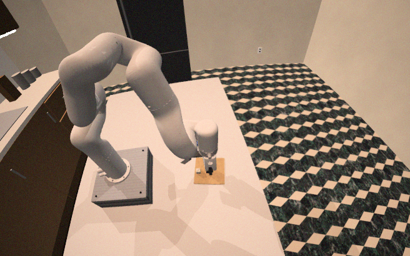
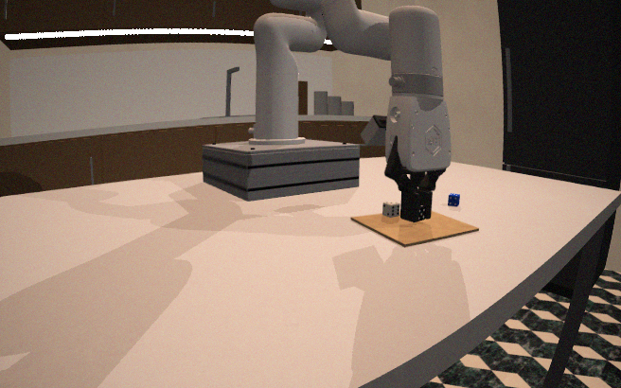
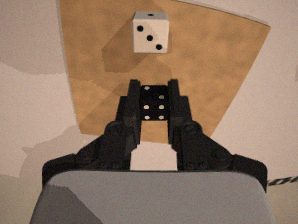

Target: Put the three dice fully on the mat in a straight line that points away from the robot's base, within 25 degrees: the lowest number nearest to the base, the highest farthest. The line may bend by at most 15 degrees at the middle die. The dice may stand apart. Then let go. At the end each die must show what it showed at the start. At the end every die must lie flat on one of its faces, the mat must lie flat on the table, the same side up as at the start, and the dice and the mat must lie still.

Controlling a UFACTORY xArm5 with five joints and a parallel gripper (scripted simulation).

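Right now the black die is 1 cm below my hand. Round my hand: blue die: 1 cm behind, 17 cm to the left, 2 cm below; tan mat: 3 cm below; white die: 5 cm behind, 1 cm to the left, 2 cm below.
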